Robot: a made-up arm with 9 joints.
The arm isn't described. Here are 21 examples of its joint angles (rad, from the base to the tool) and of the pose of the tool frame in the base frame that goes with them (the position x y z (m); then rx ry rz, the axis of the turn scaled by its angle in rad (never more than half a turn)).
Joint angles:
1: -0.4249 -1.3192 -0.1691 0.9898 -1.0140 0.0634 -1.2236 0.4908 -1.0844
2: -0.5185 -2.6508 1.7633 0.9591 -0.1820 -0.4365 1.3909 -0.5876 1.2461
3: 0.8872 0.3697 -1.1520 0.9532 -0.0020 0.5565 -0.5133 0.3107 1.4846
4: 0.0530 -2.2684 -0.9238 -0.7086 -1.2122 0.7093 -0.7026 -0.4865 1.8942
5: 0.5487 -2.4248 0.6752 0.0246 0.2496 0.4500 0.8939 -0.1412 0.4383
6: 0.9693 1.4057 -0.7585 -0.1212 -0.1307 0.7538 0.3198 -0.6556 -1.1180
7: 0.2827 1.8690 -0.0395 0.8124 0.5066 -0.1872 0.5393 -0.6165 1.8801
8: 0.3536 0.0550 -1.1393 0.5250 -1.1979 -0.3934 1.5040 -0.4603 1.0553
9: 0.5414 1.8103 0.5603 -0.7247 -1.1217 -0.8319 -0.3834 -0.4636 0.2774
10: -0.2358 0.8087 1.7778 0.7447 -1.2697 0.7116 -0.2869 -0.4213 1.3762
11: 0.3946 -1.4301 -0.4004 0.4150 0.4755 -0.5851 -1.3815 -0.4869 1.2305
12: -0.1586 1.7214 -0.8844 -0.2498 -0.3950 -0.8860 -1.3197 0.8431 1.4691
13: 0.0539 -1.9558 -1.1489 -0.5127 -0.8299 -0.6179 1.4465 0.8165 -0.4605
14: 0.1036 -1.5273 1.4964 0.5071 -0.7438 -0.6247 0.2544 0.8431 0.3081
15: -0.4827 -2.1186 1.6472 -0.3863 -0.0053 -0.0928 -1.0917 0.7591 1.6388
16: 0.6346 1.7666 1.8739 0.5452 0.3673 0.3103 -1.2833 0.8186 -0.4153
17: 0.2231 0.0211 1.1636 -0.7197 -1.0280 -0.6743 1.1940 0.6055 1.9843
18: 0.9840 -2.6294 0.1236 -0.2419 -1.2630 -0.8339 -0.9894 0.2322 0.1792
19: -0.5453 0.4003 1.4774 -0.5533 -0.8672 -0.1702 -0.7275 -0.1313 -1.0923
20: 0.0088 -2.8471 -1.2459 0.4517 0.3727 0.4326 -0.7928 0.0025 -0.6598
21: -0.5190 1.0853 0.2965 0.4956 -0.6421 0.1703 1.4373 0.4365 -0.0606
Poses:
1: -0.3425 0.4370 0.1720 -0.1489 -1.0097 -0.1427
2: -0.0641 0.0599 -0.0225 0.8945 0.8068 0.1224
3: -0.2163 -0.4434 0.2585 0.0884 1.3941 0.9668
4: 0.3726 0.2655 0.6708 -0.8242 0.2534 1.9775
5: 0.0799 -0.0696 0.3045 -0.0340 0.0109 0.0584
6: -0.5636 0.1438 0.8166 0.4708 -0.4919 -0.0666
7: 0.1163 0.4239 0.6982 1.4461 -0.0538 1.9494
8: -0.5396 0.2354 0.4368 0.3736 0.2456 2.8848
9: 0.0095 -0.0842 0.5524 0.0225 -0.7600 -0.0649
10: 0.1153 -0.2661 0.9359 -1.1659 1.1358 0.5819
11: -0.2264 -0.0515 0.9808 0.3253 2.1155 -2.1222
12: -0.2341 -0.1613 0.0902 0.7089 1.5921 1.1518
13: 0.0347 0.0283 0.5299 0.5848 -0.0981 -0.4356
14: -0.3178 0.0382 0.5988 0.6461 -2.9366 0.4387
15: -0.6246 -0.2782 0.7795 0.3551 2.2516 -1.1711
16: 0.2275 0.1815 0.5058 -0.1004 -0.2136 -1.2788
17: -0.5423 0.0432 1.1250 -1.1409 -1.2380 0.7416
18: -0.1851 0.1467 0.7270 0.1653 2.0351 -1.2896
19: -0.0733 -0.0221 1.0045 0.9766 -0.2892 -2.2253
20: 0.0432 -0.1633 0.9008 1.0891 1.7412 0.3620
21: -0.1731 -0.0662 0.9299 0.4348 -1.6435 -0.6443
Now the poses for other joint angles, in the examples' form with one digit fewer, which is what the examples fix.
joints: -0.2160 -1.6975 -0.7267 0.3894 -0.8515 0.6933 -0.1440 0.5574 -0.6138
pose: 0.078 0.151 0.225 -0.556 -2.546 0.522
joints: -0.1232 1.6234 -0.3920 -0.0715 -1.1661 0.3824 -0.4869 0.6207 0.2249
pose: -0.401 0.123 0.797 1.466 0.848 0.857
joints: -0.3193 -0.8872 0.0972 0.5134 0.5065 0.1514 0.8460 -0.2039 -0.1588
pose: -0.274 0.268 0.471 0.290 2.077 -0.323
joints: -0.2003 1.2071 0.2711 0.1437 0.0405 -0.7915 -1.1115 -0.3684 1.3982
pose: 0.015 -0.128 0.252 1.316 -0.693 0.116
